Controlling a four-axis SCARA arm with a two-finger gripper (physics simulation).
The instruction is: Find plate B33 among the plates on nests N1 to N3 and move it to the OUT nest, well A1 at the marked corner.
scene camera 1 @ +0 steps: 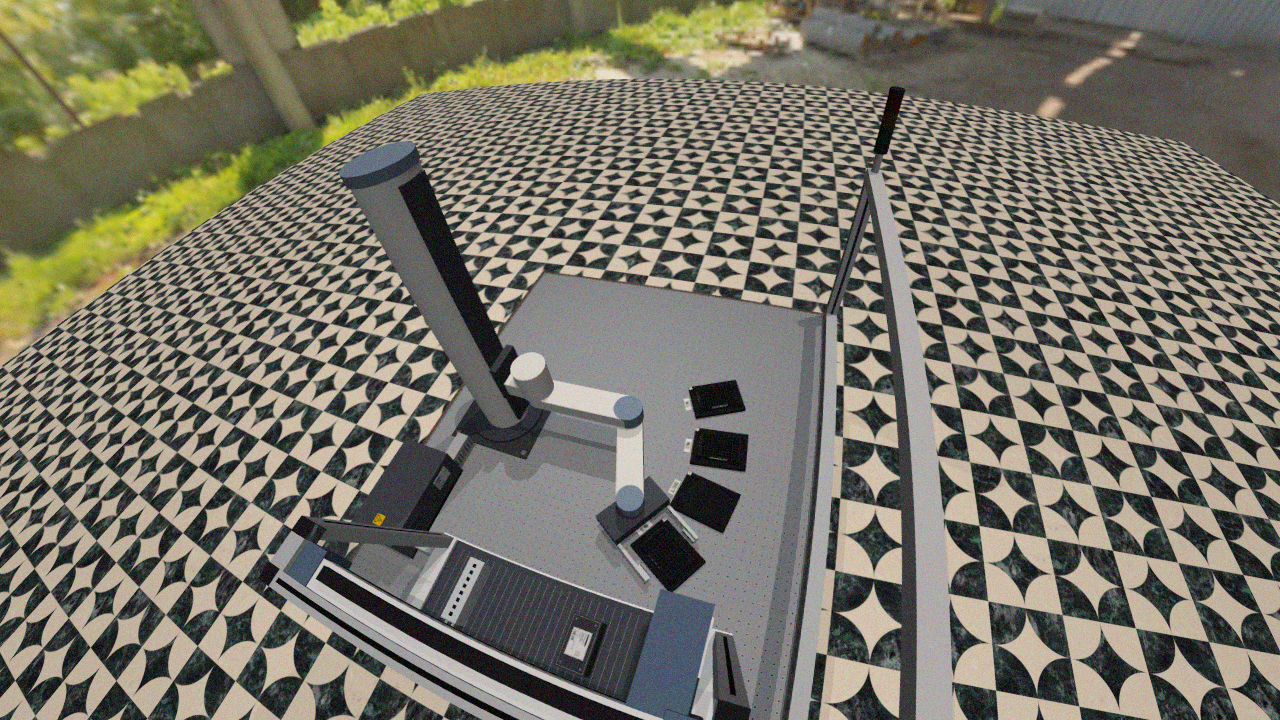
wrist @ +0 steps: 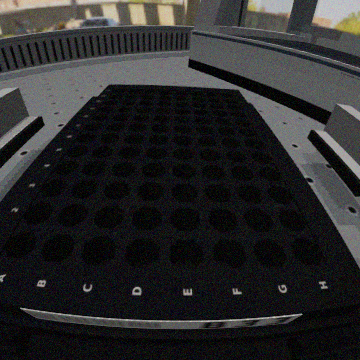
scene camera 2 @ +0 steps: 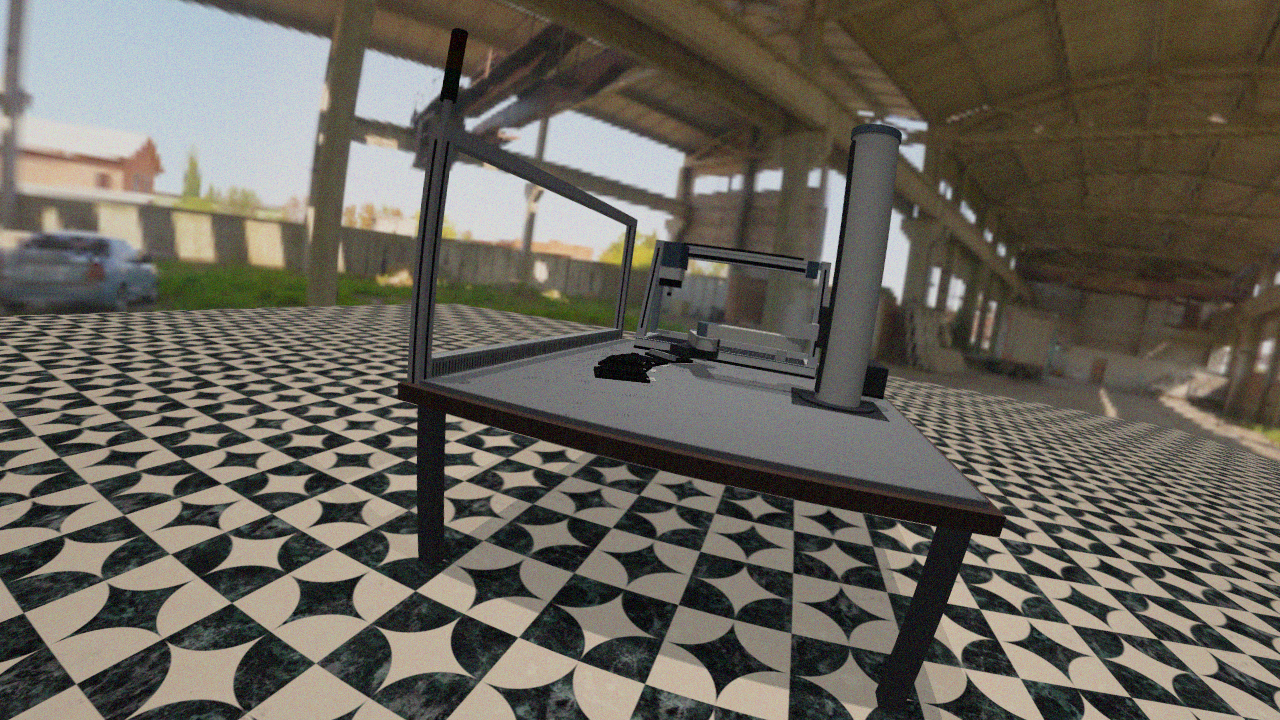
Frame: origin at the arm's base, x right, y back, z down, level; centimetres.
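Seen in the pictures: gripper, between the fingertips: [scene camera 1: 672, 559] [wrist: 177, 107] [scene camera 2: 665, 351]; arm's base, origin of its link: [scene camera 1: 509, 412] [scene camera 2: 835, 406].
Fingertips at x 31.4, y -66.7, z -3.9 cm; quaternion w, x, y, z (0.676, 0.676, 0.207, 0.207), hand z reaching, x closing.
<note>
Offsets run from my fingertips to a thing's top centre. "spot": to the spot under its first point. Level surfaces: height alone.
My gripper [scene camera 1: 671, 559] [wrist: 177, 107] is open. Its fingers stand on both sides of a black well plate @(dx -1.6, dy +2.0, dz +0.0 cm) [scene camera 1: 664, 550] [wrist: 182, 170], apart from it. In the wrist view the plate's letters A to H run along the near edge, with A at the left. The label strip @(spot: dx -4.9, dy +7.2, dz +0.1 cm) [wrist: 160, 321] below them is seen at a steep slant and its code cannot be read. Three more black shapes, the far one @(dx -53.7, dy +0.0, dz +0.0 cm) [scene camera 1: 716, 399], the middle one @(dx -35.8, dy -4.7, dz +0.0 cm) [scene camera 1: 719, 450] and the near one @(dx -18.6, dy -4.2, dz +0.9 cm) [scene camera 1: 705, 502], lie in an arc with small white tags. I cannot tell which place is OUT, or which plate is B33.
A conveyor @(dz -2.3 cm) [scene camera 1: 510, 600] with a small labelled box @(spot: dx +26.1, dy +13.0, dz -9.4 cm) [scene camera 1: 581, 644] runs along the near side, beside a blue block @(spot: dx +22.6, dy -6.8, dz -46.1 cm) [scene camera 1: 671, 649]. A dark box @(spot: dx +9.2, dy +76.7, dz -8.9 cm) [scene camera 1: 402, 492] stands near the arm's column [scene camera 1: 438, 295] [scene camera 2: 863, 268]. A tall frame [scene camera 1: 904, 376] [scene camera 2: 429, 259] rises along the table's edge.
</note>
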